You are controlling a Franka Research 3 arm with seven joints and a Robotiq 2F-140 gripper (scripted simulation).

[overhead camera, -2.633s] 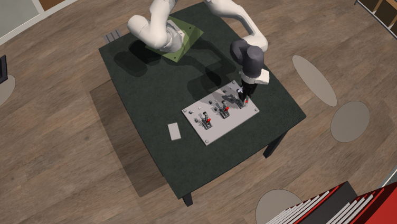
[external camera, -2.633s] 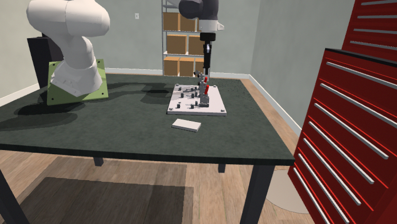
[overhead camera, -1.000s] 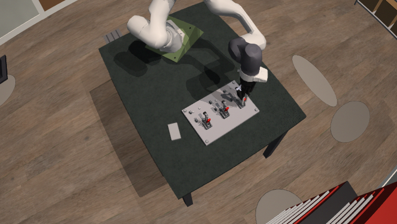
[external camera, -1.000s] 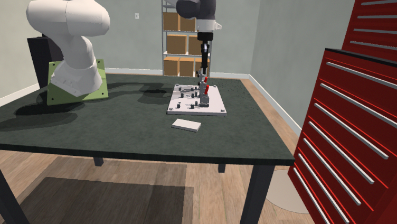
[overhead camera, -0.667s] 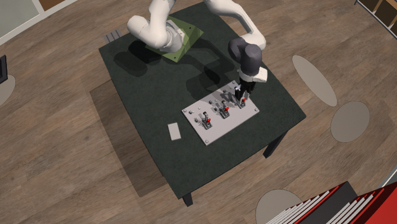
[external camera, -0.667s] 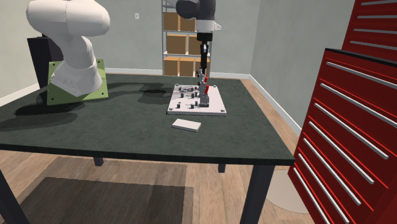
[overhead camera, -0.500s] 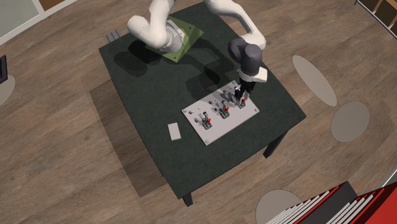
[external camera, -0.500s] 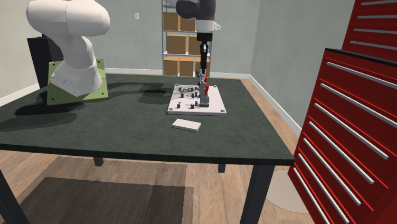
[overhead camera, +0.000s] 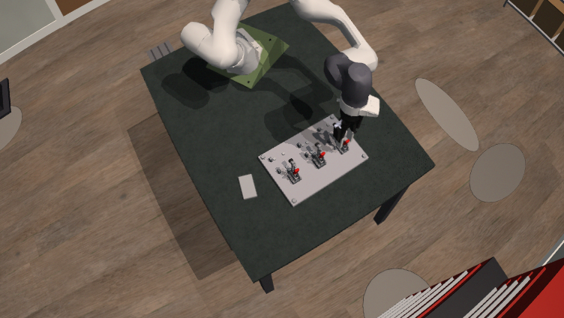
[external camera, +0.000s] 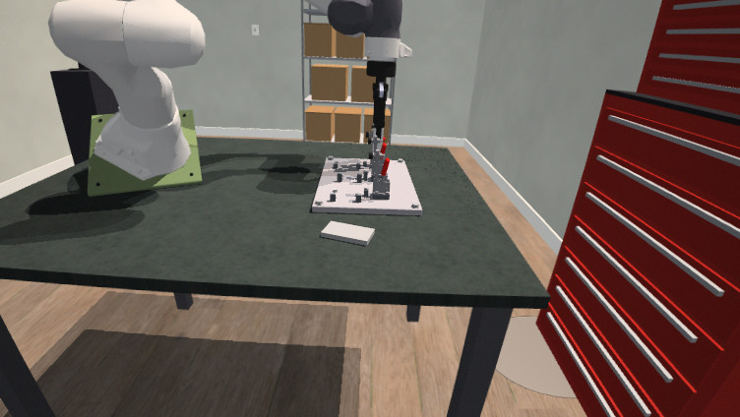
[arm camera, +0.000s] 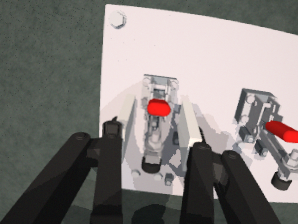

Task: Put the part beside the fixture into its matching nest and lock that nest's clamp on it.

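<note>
My gripper is now 40 mm above the clamp. The rest, counted from my hand: light grey fixture plate (110 mm to the right, 90 mm below, 20 mm behind); part (380 mm to the right, 90 mm below, 50 mm behind).
</note>
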